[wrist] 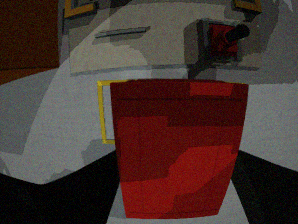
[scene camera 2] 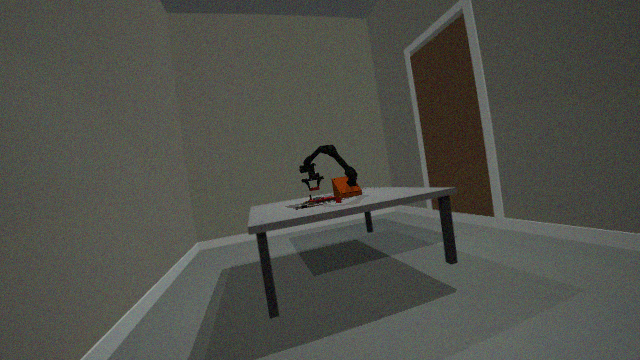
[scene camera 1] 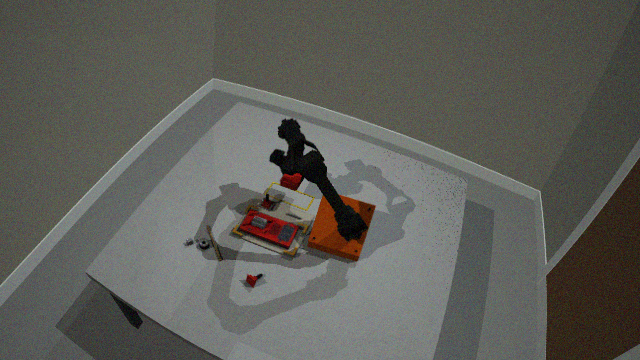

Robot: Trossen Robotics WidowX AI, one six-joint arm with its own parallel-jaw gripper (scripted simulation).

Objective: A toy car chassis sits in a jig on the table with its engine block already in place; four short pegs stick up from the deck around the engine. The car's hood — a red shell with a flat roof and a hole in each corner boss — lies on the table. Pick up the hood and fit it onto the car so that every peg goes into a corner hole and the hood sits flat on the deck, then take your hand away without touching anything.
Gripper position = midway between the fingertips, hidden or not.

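Observation:
The gripper (wrist: 176, 156) is carrying a red hood (wrist: 177, 140).

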